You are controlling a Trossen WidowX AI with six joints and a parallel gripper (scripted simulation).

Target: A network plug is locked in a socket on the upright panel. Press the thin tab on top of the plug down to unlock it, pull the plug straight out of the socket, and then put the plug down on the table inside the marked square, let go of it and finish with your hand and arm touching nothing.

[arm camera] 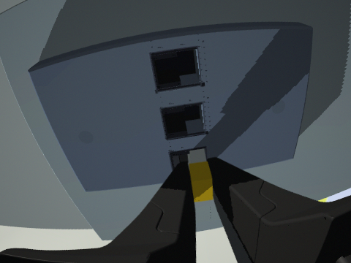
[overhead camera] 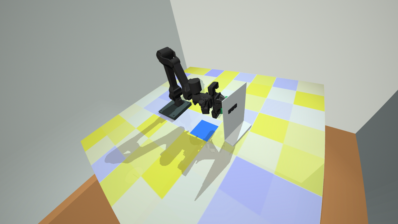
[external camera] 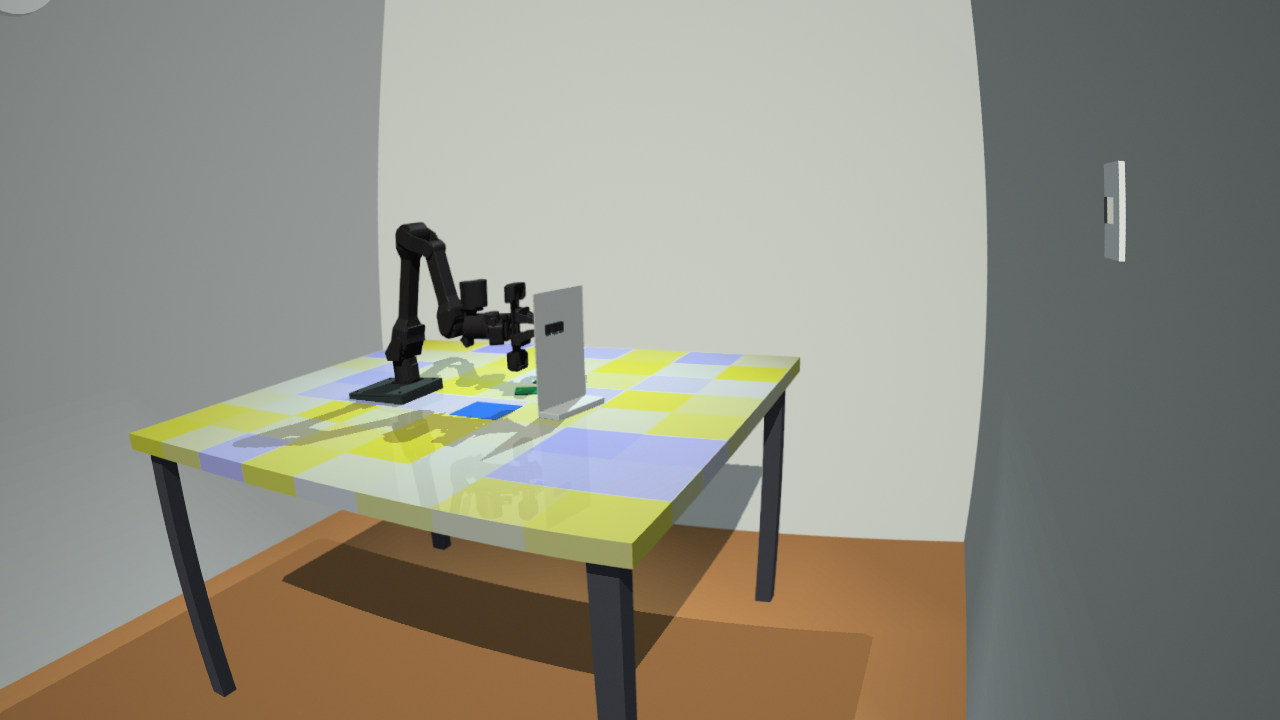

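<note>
Now: gripper tip 120 mm past the blue square, 90 mm to the left of it and 170 mm above it. Also, from my gripper tip: upright panel 30 mm ahead, 10 mm to the right, 60 mm below; network plug 10 mm ahead.
</note>
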